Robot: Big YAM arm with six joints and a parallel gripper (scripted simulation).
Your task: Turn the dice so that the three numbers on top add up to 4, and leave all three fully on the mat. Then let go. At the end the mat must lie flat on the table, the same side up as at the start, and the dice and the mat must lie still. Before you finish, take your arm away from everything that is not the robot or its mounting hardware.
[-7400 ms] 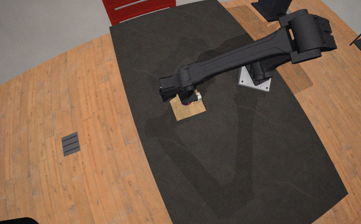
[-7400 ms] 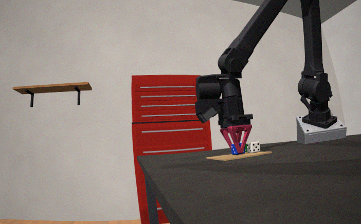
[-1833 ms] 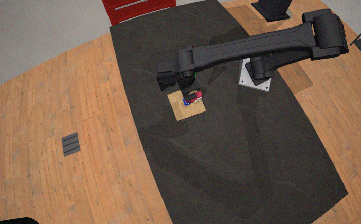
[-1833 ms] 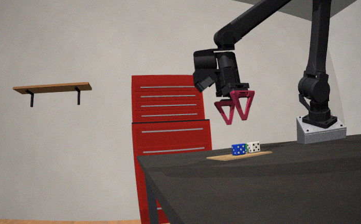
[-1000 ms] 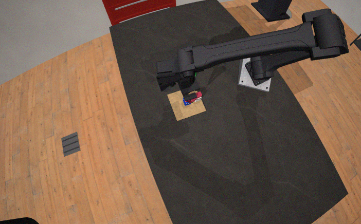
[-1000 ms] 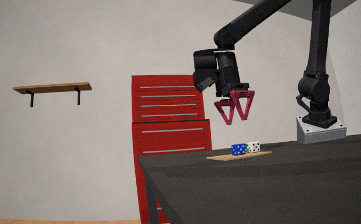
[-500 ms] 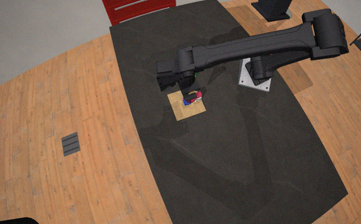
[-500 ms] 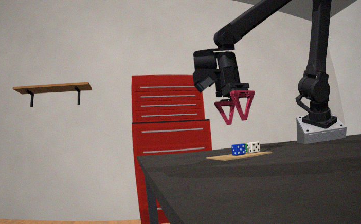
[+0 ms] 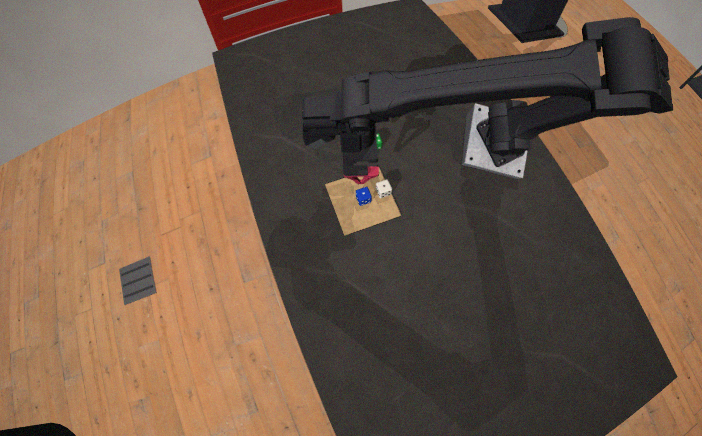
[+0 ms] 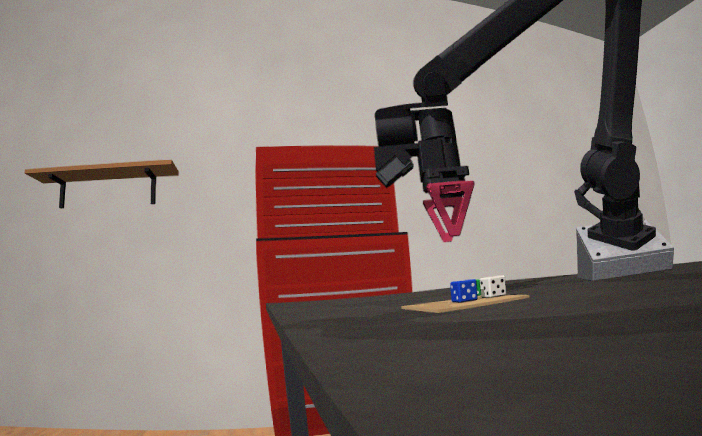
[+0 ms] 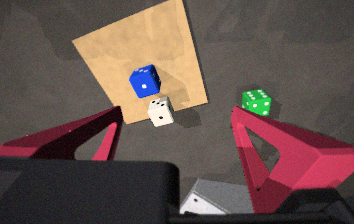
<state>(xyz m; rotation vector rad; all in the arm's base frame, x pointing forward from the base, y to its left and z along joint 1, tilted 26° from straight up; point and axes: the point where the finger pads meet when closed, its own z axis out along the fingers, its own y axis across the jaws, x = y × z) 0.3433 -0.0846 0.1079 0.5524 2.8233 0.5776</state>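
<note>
My hand is 80 mm past the green die, 100 mm to the left of it and 90 mm above it. Also, from my hand: blue die (10 mm ahead, 40 mm to the left, 90 mm below); then white die (50 mm behind, 40 mm to the left, 90 mm below); then tan mat (10 mm ahead, 40 mm to the left, 100 mm below).
</note>
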